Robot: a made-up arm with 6 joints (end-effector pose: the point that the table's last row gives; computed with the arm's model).
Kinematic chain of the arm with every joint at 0, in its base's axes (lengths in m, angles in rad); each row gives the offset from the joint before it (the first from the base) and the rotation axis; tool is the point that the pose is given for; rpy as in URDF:
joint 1: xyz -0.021 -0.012 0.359 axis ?
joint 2: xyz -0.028 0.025 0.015 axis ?
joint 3: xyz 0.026 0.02 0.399 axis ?
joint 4: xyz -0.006 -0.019 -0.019 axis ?
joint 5: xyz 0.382 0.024 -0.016 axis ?
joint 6: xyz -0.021 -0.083 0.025 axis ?
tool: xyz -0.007 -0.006 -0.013 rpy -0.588 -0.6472 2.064
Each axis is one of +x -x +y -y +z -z.
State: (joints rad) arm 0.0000 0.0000 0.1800 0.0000 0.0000 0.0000
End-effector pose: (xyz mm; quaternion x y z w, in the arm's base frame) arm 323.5 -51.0 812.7 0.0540 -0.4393 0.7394 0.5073
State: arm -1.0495 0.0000 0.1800 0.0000 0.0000 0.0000
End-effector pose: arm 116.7 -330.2 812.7 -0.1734 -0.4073 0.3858 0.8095
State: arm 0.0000 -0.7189 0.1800 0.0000 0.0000 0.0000
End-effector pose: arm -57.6 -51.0 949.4 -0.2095 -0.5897 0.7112 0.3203
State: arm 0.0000 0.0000 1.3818 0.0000 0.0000 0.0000
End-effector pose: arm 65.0 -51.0 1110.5 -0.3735 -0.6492 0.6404 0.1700
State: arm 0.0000 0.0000 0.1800 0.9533 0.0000 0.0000
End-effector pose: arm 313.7 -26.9 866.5 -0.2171 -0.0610 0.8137 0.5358
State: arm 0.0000 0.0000 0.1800 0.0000 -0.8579 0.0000
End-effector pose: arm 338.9 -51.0 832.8 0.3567 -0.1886 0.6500 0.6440
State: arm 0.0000 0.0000 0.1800 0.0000 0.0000 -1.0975
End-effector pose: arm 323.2 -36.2 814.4 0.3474 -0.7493 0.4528 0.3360
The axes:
joint 1: +z
joint 2: +y
joint 3: -y
joint 4: -x
joint 5: -y
joint 6: -x

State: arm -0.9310 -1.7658 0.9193 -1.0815 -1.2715 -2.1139
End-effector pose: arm -481.2 587.2 540.2 0.4537 -0.6485 0.6108 0.0209
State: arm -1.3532 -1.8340 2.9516 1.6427 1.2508 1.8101
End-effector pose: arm -95.7 322.1 -34.9 -0.2990 0.3888 0.8364 0.2447
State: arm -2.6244 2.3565 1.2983 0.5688 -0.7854 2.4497
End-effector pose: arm -425.5 -230.6 -240.8 0.7040 0.0889 0.5402 0.4524
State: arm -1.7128 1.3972 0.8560 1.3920 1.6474 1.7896
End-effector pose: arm -150.1 -687.0 275.8 -0.5092 0.6827 0.4266 0.3044
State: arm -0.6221 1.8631 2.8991 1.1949 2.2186 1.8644
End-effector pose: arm 363.3 -354.8 560.8 0.9059 -0.1565 0.3113 0.2407
